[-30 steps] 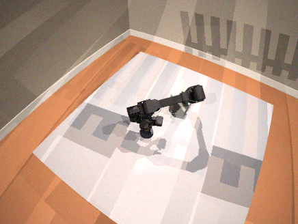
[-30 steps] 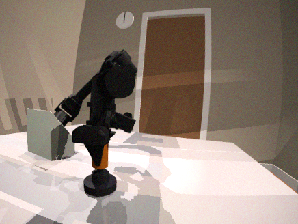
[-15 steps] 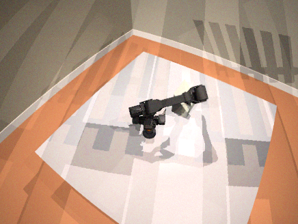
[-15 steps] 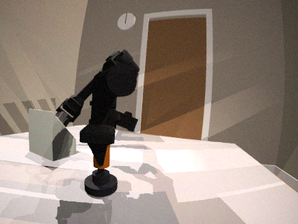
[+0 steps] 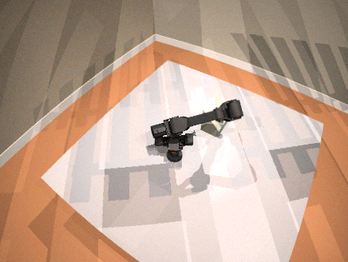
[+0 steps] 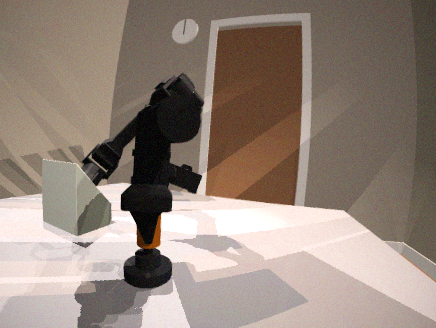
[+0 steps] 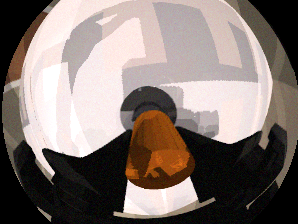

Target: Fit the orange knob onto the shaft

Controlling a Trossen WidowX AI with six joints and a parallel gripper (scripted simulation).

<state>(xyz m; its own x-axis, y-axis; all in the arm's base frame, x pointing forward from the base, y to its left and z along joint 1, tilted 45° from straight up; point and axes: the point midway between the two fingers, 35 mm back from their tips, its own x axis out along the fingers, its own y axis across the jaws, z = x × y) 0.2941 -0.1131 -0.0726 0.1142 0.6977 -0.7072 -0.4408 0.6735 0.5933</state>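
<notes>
My gripper tip is now 20 mm below the orange knob. Round my gripper tip: pedestal: 40 mm below.
</notes>
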